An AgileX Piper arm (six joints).
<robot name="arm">
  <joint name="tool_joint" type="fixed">
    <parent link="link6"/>
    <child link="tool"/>
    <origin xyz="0 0 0" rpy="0 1.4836 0"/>
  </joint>
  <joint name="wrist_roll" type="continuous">
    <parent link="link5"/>
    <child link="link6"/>
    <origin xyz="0.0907 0 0.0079" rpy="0 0 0"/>
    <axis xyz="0.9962 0 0.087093"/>
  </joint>
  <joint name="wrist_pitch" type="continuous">
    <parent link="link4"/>
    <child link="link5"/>
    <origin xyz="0 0 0" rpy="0 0 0"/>
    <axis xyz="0 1 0"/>
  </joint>
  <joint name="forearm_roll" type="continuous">
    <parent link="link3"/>
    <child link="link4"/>
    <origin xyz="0.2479 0 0.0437" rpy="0 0 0"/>
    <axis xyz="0.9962 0 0.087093"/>
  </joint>
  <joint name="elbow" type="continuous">
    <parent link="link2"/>
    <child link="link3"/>
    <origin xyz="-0.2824 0 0.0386" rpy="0 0 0"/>
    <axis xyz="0 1 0"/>
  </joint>
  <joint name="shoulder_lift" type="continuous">
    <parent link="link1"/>
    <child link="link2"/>
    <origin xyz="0 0 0" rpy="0 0 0"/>
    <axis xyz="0 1 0"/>
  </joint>
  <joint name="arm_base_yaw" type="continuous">
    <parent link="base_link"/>
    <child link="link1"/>
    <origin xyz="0 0 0.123" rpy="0 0 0"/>
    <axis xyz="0 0 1"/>
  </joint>
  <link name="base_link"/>
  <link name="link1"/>
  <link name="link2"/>
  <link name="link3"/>
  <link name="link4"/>
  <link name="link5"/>
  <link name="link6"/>
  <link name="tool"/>
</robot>
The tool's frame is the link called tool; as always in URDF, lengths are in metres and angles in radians. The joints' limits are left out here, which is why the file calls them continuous.
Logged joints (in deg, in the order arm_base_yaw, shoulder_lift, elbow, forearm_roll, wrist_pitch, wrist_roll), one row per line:
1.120 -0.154 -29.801 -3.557 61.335 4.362
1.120 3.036 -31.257 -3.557 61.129 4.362
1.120 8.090 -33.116 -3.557 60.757 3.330
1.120 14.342 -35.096 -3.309 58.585 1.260
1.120 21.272 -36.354 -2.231 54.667 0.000
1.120 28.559 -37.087 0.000 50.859 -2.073
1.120 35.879 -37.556 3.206 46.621 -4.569
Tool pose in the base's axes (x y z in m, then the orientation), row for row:
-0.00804 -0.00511 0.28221 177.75 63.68 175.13
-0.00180 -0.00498 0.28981 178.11 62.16 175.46
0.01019 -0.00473 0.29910 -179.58 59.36 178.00
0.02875 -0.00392 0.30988 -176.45 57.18 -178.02
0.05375 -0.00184 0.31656 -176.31 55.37 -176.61
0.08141 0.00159 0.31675 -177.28 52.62 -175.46
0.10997 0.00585 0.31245 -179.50 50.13 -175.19
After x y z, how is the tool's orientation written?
As angles about the fixed x, y, z axes (roll, pitch, yaw), in degrees.
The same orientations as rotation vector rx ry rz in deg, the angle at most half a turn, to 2 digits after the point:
3.52 116.25 -0.79
3.50 117.77 -0.87
2.36 120.62 -1.64
-0.05 122.77 -2.65
-1.58 124.55 -2.08
-3.55 127.28 -0.53
-5.19 129.78 1.98

